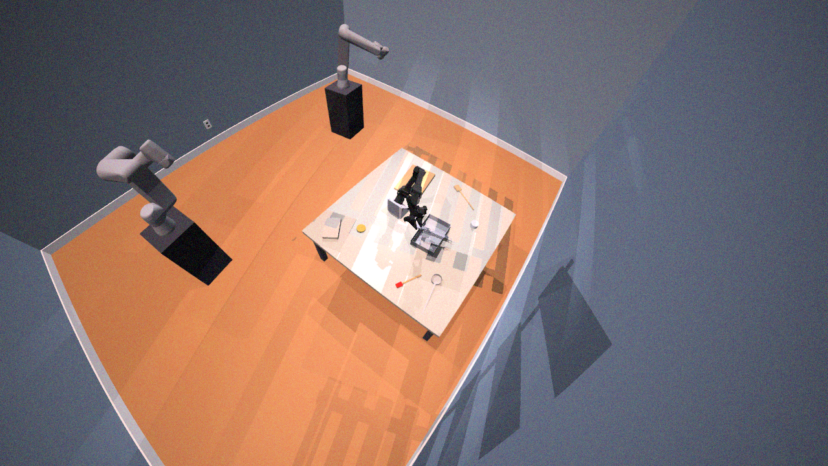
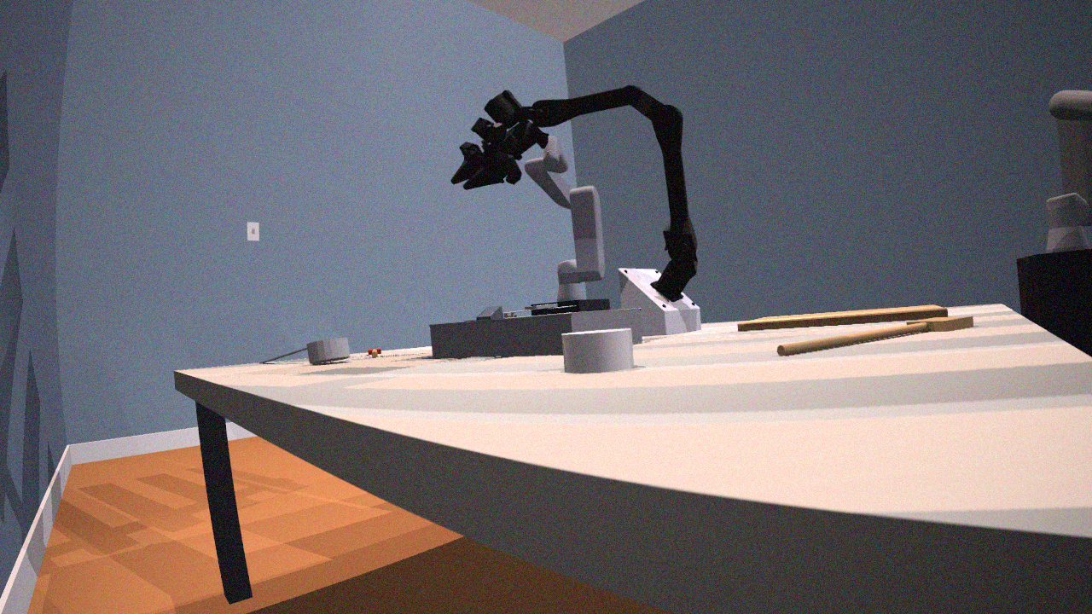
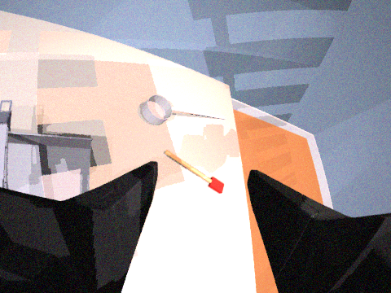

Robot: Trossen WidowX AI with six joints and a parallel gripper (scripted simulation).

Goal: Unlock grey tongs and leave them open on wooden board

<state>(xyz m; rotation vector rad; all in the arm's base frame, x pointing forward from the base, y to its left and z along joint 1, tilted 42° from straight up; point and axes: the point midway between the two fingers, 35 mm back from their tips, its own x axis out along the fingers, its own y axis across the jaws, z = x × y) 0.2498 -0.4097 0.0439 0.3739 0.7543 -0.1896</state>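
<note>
Right now my gripper tip is 40 mm short of the roasting tin, 200 mm to the right of it and 310 mm above it. The rest, counted from my gripper tip: wooden board (330 mm behind, 650 mm to the left, 330 mm below); then yellow disc (460 mm behind, 30 mm to the right, 330 mm below).
</note>
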